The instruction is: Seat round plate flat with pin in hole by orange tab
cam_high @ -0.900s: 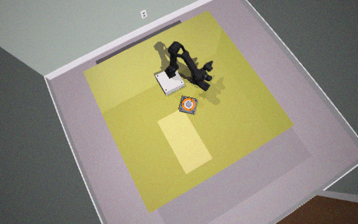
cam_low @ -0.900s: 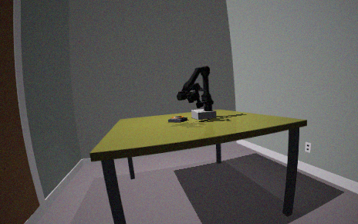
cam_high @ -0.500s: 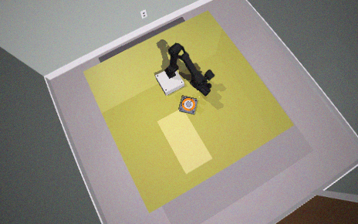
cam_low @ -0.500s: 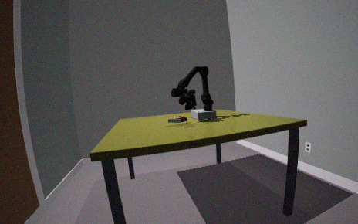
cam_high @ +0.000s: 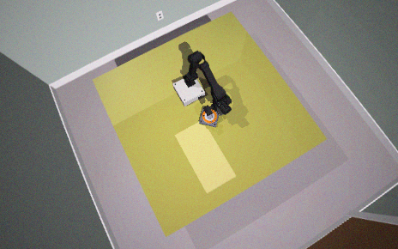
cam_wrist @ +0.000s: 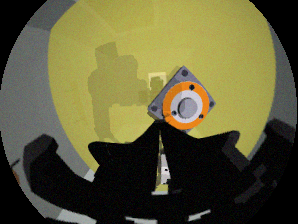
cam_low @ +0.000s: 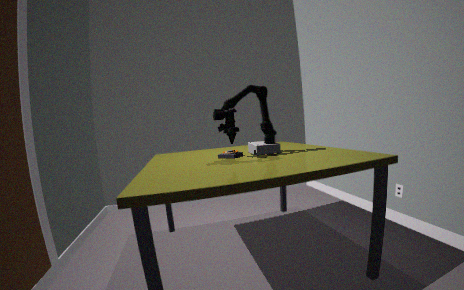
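Now: gripper tip 6 cm to the left of the dark square base and 7 cm above it.
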